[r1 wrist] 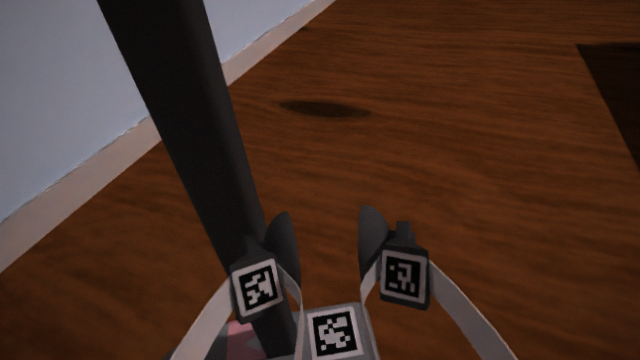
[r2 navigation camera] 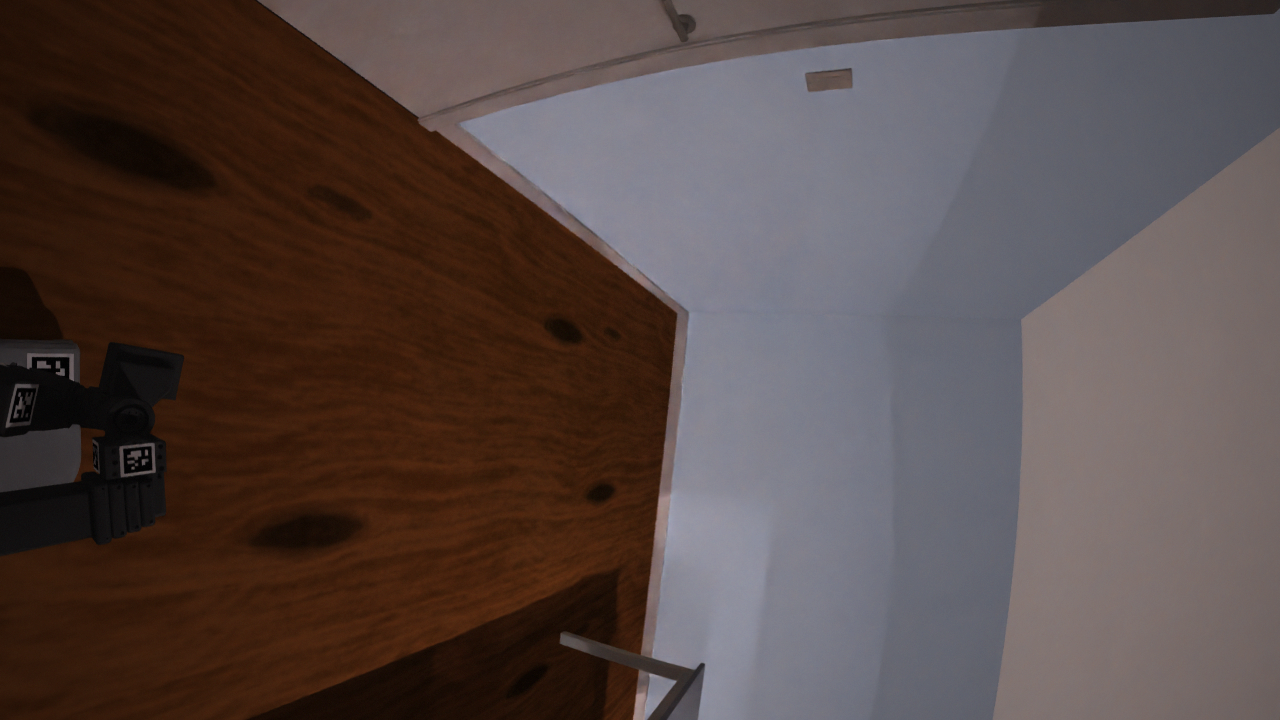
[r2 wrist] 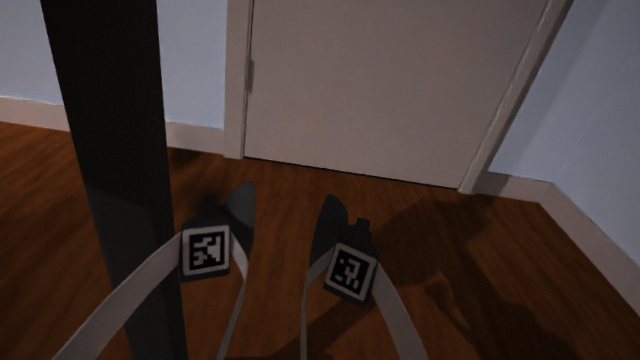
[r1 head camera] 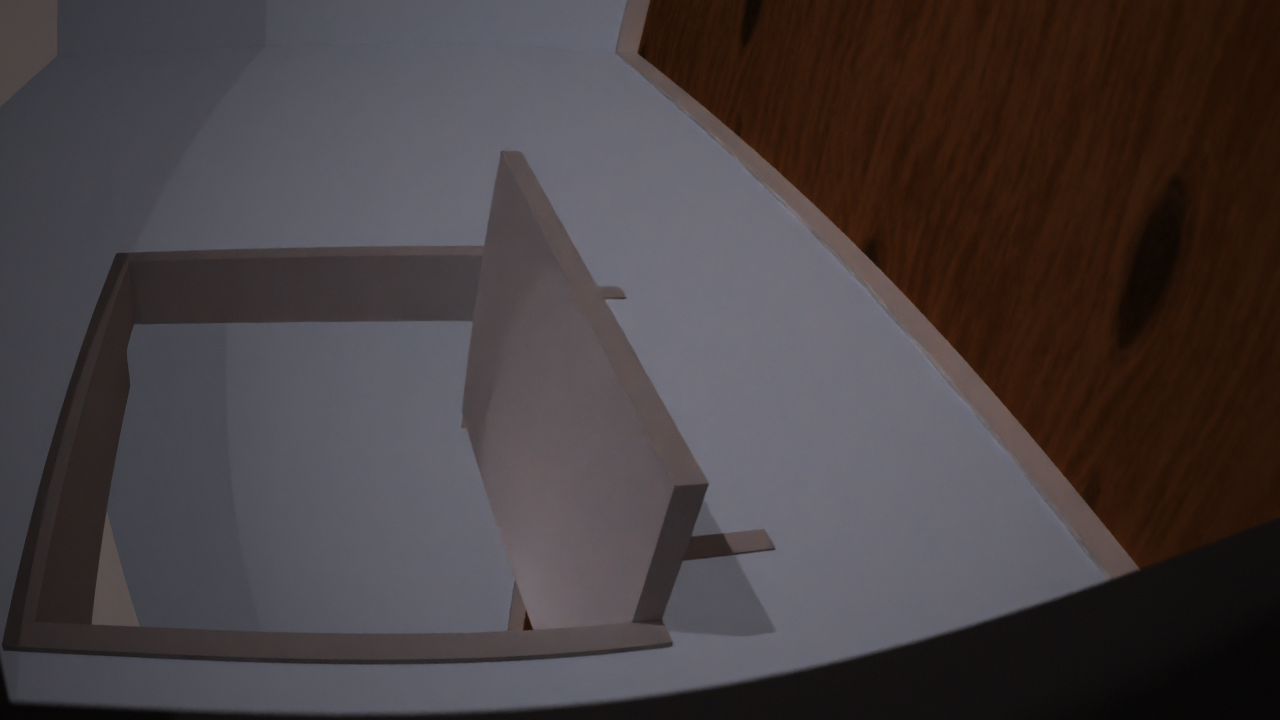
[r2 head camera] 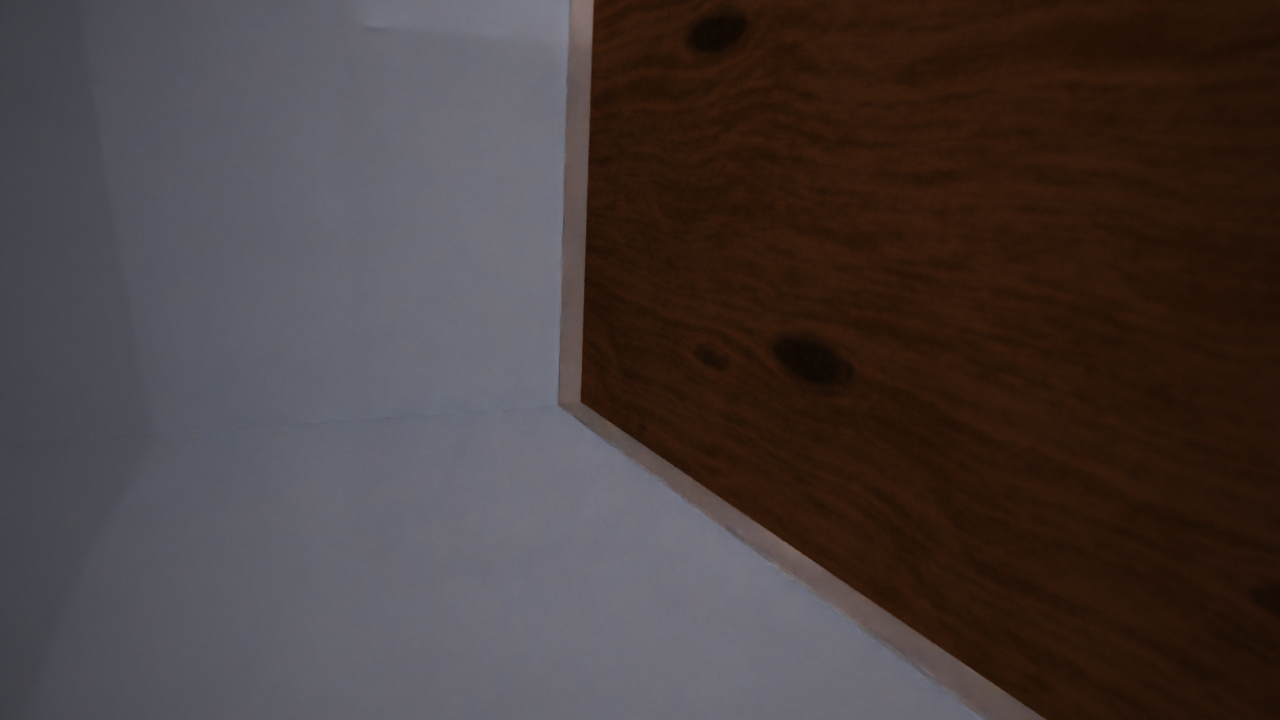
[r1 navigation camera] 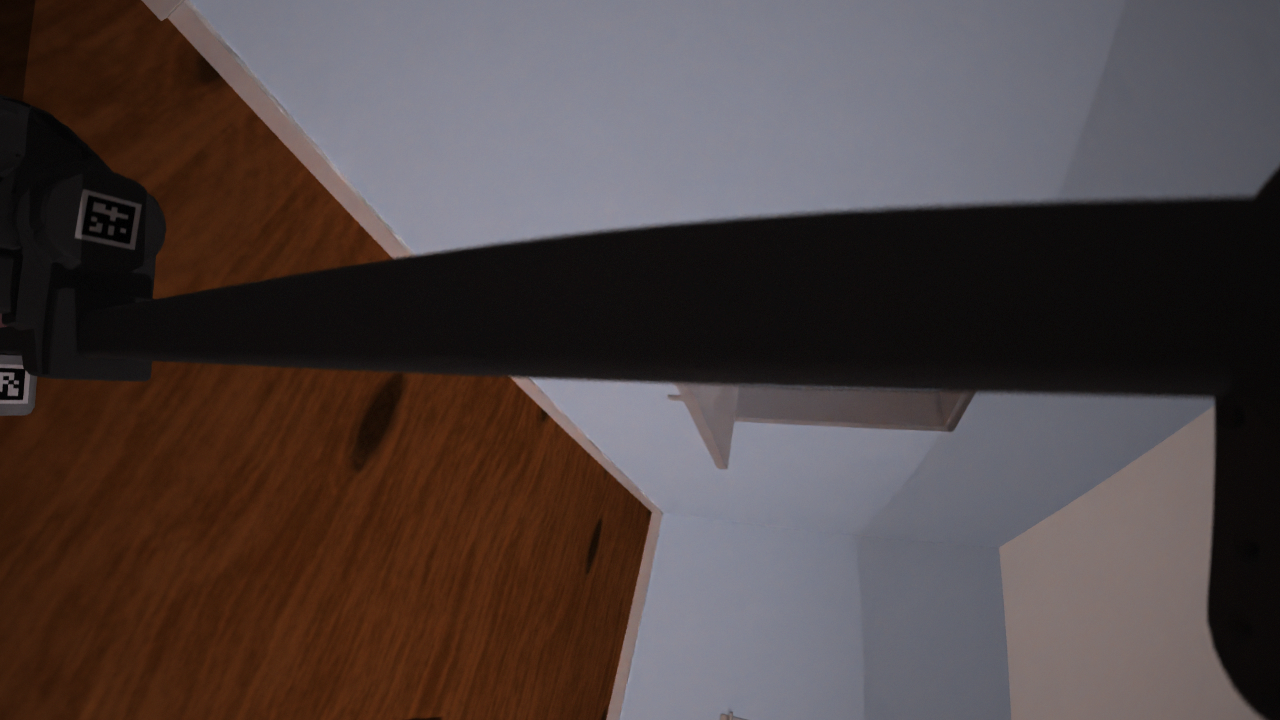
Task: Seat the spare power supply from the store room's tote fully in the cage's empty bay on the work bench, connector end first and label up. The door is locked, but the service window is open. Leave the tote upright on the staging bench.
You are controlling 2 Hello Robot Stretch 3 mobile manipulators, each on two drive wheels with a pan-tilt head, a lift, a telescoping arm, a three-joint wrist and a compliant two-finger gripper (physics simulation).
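The service window's pale frame (r1 head camera: 299, 288) (r1 navigation camera: 841, 407) is in the wall, with an open gap through it. A flat ledge (r1 head camera: 572, 402) (r1 navigation camera: 713, 429) on brackets juts out from it. The door (r2 navigation camera: 537, 49) (r2 wrist: 390, 90) is closed, with its handle (r2 navigation camera: 682, 25) in the r2 navigation view. The r1 gripper (r1 wrist: 328, 245) is open and empty above the wood floor. The r2 gripper (r2 wrist: 285, 225) is open and empty above the floor, facing the door. The power supply, the tote and the cage do not show in these views.
The corner of a bench (r2 navigation camera: 682, 694) with a leg (r2 navigation camera: 617, 653) shows low in the r2 navigation view. A wall plate (r2 navigation camera: 828, 79) is beside the door. r1's dark mast (r1 navigation camera: 805, 300) crosses its navigation view. A wall corner (r2 head camera: 570, 404) shows in the r2 head view.
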